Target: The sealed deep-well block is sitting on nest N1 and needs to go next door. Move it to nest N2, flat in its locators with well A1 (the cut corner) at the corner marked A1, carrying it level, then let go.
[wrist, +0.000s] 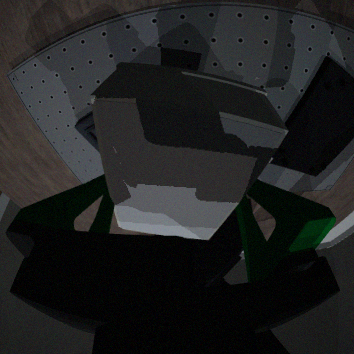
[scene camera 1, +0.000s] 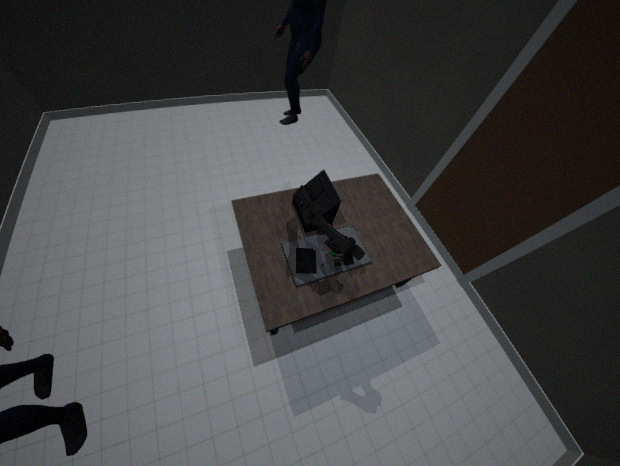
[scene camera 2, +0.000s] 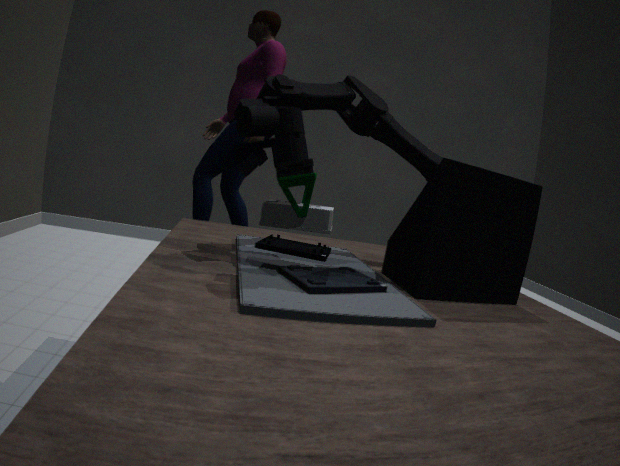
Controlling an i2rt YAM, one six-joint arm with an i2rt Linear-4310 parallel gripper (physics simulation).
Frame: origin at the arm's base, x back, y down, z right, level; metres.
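Seen in the pictures: gripper, between the fingertips: point(wrist: 174, 177) point(scene camera 2: 301, 216); arm's base, origin of its link: point(wrist: 210, 283) point(scene camera 1: 310, 197) point(scene camera 2: 467, 222).
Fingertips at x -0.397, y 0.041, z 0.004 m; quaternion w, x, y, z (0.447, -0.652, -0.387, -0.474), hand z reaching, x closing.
Note:
Pixels of each thing's top centre, then the offset from my fingertips to it. Level surfaces: height alone.
- pale grey deep-well block, centre of its top: point(wrist: 172, 204) point(scene camera 2: 300, 203) point(scene camera 1: 340, 248) dy -0.024, dx -0.005, dz +0.002 m
- black nest, centre of its top: point(wrist: 329, 137) point(scene camera 2: 295, 241) point(scene camera 1: 306, 259) dy +0.081, dx +0.052, dz +0.185 m
- dark blue-grey nest, centre of its top: point(wrist: 141, 155) point(scene camera 2: 333, 273) dy +0.085, dx +0.056, dz -0.066 m
- wooden table, height of its surface: dy +0.116 m
The pale grey deep-well block point(scene camera 2: 320, 218) point(wrist: 175, 170) hangs in the air, close to level. My gripper point(scene camera 2: 301, 214) point(wrist: 174, 177) is shut on it, one green finger at each side. A black nest point(scene camera 1: 305, 260) point(scene camera 2: 293, 248) point(wrist: 320, 125) with small upright pegs lies to one side, apart from the block. A dark blue-grey nest point(scene camera 2: 350, 289) point(wrist: 86, 127) lies partly hidden behind the block in the wrist view, and under the arm in scene camera 1. The labels N1, N2 and A1 and the cut corner cannot be made out in the dim light.
Both nests lie on a grey perforated board point(scene camera 1: 289, 253) point(scene camera 2: 280, 302) point(wrist: 50, 105) on a wooden table point(scene camera 1: 400, 240) point(scene camera 2: 300, 390). The arm's large black base point(scene camera 1: 320, 200) point(scene camera 2: 461, 240) stands beside the board. People point(scene camera 1: 303, 45) point(scene camera 2: 260, 70) stand beyond the table.

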